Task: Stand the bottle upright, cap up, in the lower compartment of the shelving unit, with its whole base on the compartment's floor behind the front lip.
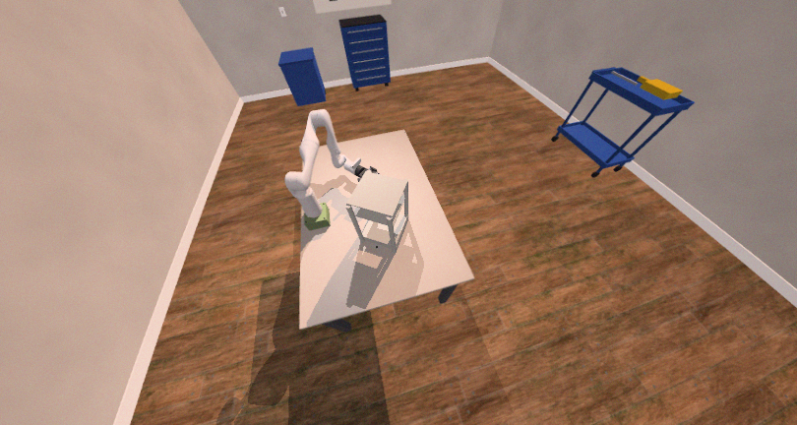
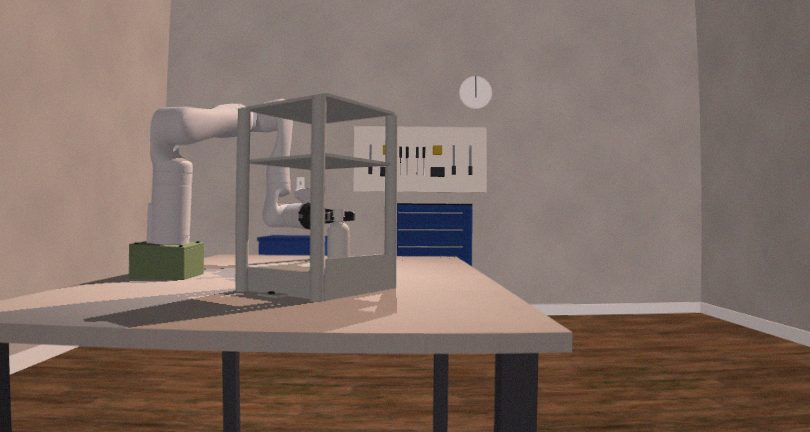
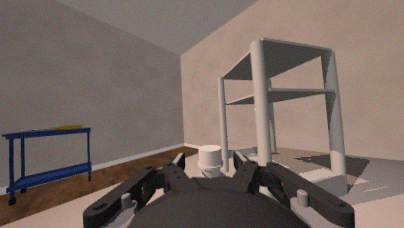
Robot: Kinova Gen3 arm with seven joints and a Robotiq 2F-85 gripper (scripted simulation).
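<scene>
Now: the white bottle 40 mm below my hand. Round my hand: grey shelving unit 30 mm behind, 290 mm to the right, 30 mm above.
</scene>
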